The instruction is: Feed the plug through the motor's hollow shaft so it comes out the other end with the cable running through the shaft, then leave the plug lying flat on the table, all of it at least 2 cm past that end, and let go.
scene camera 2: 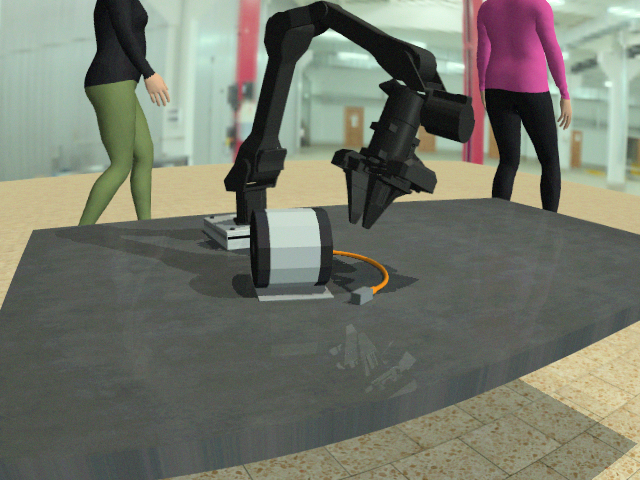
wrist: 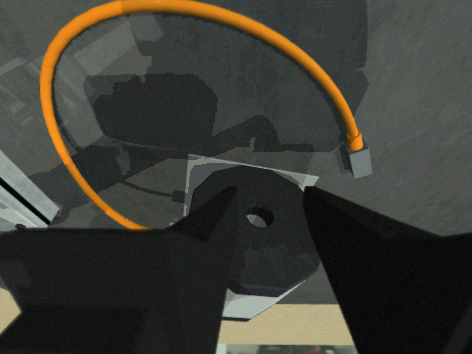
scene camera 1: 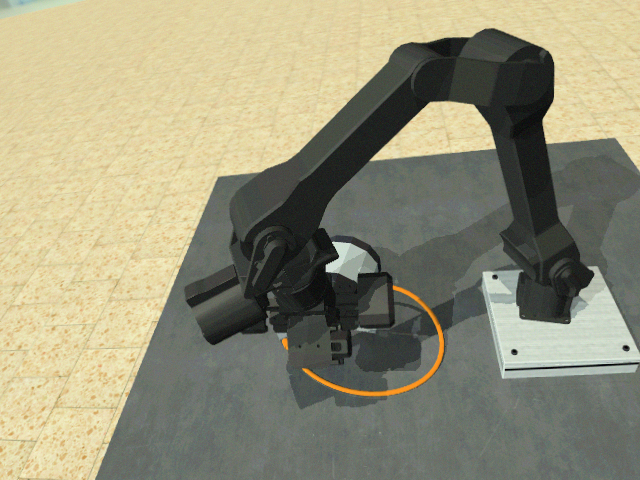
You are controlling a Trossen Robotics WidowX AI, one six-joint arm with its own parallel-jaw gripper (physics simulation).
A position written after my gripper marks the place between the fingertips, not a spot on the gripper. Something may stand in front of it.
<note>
In view: my gripper (scene camera 1: 325,322) and an orange cable (wrist: 78,24).
My gripper is seen too in scene camera 2 (scene camera 2: 358,225) and in the wrist view (wrist: 270,195).
</note>
